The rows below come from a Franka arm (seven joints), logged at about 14 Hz.
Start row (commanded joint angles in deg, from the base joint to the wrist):
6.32 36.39 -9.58 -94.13 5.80 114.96 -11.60
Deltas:
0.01 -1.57 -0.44 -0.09 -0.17 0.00 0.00
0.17 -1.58 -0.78 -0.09 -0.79 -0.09 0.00
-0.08 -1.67 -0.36 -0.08 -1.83 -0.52 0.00
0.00 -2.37 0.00 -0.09 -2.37 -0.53 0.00
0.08 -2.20 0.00 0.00 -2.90 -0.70 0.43
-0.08 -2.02 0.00 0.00 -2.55 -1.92 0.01
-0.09 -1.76 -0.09 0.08 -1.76 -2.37 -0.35
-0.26 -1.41 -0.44 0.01 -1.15 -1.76 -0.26
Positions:
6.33 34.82 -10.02 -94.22 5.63 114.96 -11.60
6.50 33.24 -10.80 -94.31 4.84 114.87 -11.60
6.42 31.57 -11.16 -94.39 3.01 114.35 -11.60
6.42 29.20 -11.16 -94.48 0.64 113.82 -11.60
6.50 27.00 -11.16 -94.48 -2.26 113.12 -11.17
6.42 24.98 -11.16 -94.48 -4.81 111.20 -11.16
6.33 23.22 -11.25 -94.40 -6.57 108.83 -11.51
6.07 21.81 -11.69 -94.39 -7.72 107.07 -11.77

